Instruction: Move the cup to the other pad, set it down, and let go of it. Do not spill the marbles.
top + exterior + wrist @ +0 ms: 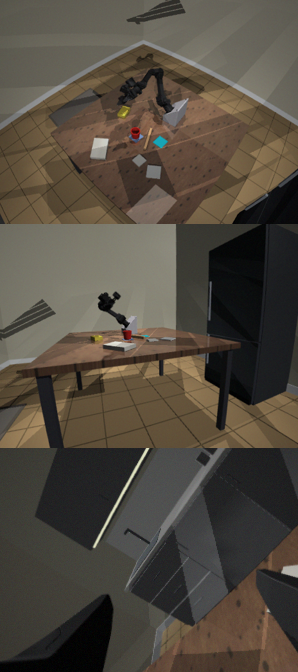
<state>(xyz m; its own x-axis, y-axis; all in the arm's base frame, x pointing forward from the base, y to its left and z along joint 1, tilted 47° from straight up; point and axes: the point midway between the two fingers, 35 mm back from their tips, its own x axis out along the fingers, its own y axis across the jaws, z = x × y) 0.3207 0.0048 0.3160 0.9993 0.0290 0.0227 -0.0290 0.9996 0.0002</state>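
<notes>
The red cup is 29 cm below my gripper tip, 11 cm to the left of it and 2 cm behind it. Round my gripper tip: blue pad: 34 cm below, 11 cm to the left, 2 cm behind; wooden stick: 33 cm below, 21 cm to the left, 6 cm behind; flat white box: 31 cm below, 24 cm ahead, 4 cm to the right.
</notes>
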